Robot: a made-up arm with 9 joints.
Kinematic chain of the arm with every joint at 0, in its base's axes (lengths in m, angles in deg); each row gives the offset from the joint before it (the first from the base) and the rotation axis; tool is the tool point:
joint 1: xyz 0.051 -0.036 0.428 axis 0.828 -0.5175 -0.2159
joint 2: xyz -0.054 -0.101 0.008 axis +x
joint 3: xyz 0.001 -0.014 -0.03 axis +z
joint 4: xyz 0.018 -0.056 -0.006 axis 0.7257 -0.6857 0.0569
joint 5: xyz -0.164 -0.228 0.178 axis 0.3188 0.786 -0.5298
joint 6: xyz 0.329 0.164 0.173 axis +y
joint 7: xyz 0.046 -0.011 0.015 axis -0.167 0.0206 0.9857
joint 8: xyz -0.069 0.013 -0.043 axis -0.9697 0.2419 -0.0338
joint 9: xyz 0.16 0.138 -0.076 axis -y
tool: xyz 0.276 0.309 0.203
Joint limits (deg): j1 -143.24..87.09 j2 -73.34..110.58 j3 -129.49..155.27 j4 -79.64..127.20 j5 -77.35..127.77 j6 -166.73..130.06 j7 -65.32..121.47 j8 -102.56..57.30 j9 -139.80..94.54
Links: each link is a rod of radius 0.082 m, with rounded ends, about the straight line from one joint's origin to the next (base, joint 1, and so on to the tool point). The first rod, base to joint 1, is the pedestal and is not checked.
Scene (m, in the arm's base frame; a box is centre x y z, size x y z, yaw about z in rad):
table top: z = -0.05
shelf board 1: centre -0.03 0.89 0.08 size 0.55 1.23 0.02 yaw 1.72
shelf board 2: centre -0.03 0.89 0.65 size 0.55 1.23 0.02 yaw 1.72
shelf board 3: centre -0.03 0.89 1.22 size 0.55 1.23 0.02 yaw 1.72
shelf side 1: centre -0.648 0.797 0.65 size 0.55 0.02 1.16 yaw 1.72
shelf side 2: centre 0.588 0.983 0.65 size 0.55 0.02 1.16 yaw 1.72
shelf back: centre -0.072 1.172 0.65 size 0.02 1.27 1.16 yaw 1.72
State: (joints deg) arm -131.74 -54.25 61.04 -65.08 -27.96 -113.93 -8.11 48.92 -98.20
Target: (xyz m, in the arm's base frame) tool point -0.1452 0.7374 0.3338
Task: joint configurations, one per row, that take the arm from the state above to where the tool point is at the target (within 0.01 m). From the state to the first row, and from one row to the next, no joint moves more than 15 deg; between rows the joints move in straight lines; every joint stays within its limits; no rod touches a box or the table.
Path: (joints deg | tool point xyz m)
1: -129.94 -53.78 60.01 -67.65 -27.70 -121.38 -11.96 36.44 -88.22 | -0.7035 -0.5466 0.8577
2: -128.14 -53.31 58.99 -70.23 -27.45 -128.83 -15.81 23.96 -78.23 | -0.7742 -0.3486 0.8753
3: -126.34 -52.84 57.96 -72.80 -27.19 -136.28 -19.67 11.48 -68.25 | -0.7804 -0.1300 0.8461
4: -124.55 -52.36 56.93 -75.38 -26.93 -143.74 -23.52 -1.00 -58.27 | -0.7117 0.0787 0.7756
5: -126.00 -57.64 61.90 -74.97 -28.63 -151.40 -25.24 -15.41 -50.35 | -0.5260 0.3225 0.7011
6: -127.45 -62.91 66.87 -74.57 -30.32 -159.07 -26.97 -29.81 -42.43 | -0.3019 0.4240 0.5263
7: -128.90 -68.18 71.84 -74.17 -32.01 -166.73 -28.70 -44.21 -34.51 | -0.0879 0.3560 0.3339
8: -131.26 -62.01 74.95 -65.98 -36.18 -166.73 -27.96 -31.04 -44.71 | -0.1139 0.4950 0.3660
9: -133.62 -55.85 78.05 -57.80 -40.34 -166.73 -27.23 -17.86 -54.92 | -0.1359 0.6227 0.3687
10: -135.98 -49.68 81.15 -49.61 -44.51 -166.73 -26.49 -4.68 -65.12 | -0.1452 0.7374 0.3338

